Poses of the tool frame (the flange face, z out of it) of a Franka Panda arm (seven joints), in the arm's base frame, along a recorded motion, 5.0 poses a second.
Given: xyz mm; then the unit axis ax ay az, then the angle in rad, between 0 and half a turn.
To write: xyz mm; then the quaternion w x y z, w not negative. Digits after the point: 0 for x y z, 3 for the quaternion.
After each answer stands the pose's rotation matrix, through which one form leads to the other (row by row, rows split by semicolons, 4 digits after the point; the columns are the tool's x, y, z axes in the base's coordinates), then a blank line. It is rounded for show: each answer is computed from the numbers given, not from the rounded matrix.
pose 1, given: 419, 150, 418, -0.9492, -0.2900, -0.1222, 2.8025
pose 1, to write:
419, 150, 418, 0.169, -0.936, -0.286, -0.120
0.8076 0.5755 0.1289; 0.4942 -0.7796 0.3846; 0.3218 -0.2469 -0.9140

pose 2, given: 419, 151, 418, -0.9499, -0.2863, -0.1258, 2.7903
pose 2, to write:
419, 151, 418, 0.175, -0.935, -0.282, -0.124
0.8104 0.5705 0.1332; 0.4840 -0.7800 0.3967; 0.3302 -0.2570 -0.9082

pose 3, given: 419, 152, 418, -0.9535, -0.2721, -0.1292, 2.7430
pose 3, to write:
419, 152, 418, 0.198, -0.935, -0.267, -0.127
0.8256 0.5488 0.1311; 0.4485 -0.7793 0.4377; 0.3424 -0.3025 -0.8895

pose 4, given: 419, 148, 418, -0.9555, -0.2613, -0.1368, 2.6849
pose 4, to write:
419, 148, 418, 0.226, -0.931, -0.255, -0.133
0.8349 0.5341 0.1328; 0.4134 -0.7680 0.4892; 0.3633 -0.3535 -0.8620

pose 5, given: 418, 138, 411, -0.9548, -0.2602, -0.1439, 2.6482
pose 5, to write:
418, 138, 411, 0.244, -0.926, -0.252, -0.140
0.8337 0.5354 0.1352; 0.3991 -0.7534 0.5226; 0.3816 -0.3818 -0.8418

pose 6, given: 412, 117, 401, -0.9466, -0.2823, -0.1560, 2.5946
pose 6, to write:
412, 117, 401, 0.270, -0.911, -0.272, -0.150
0.8071 0.5766 0.1269; 0.4143 -0.7063 0.5740; 0.4206 -0.4107 -0.8090

